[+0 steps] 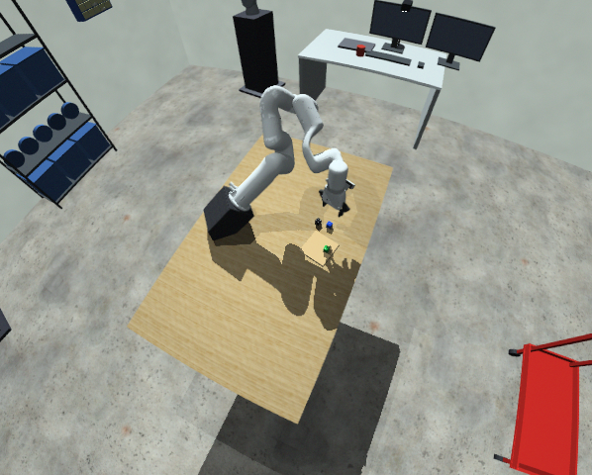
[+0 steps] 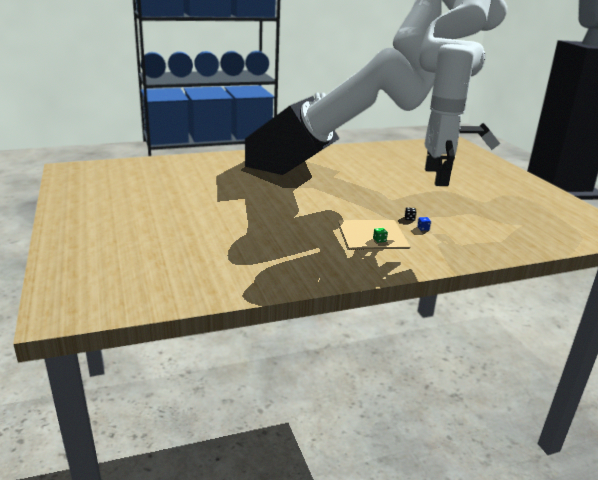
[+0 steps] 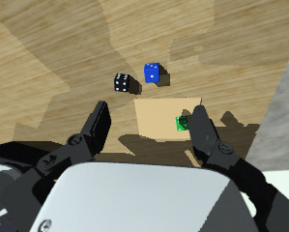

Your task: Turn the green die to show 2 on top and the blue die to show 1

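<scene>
My hand is 10 mm to the left of the blue die and 130 mm above it. Also, from my hand: black die: 60 mm behind, 30 mm to the right, 130 mm below; then tan mat: 20 mm ahead, 140 mm to the right, 140 mm below; then green die: 60 mm ahead, 140 mm to the right, 120 mm below.
</scene>
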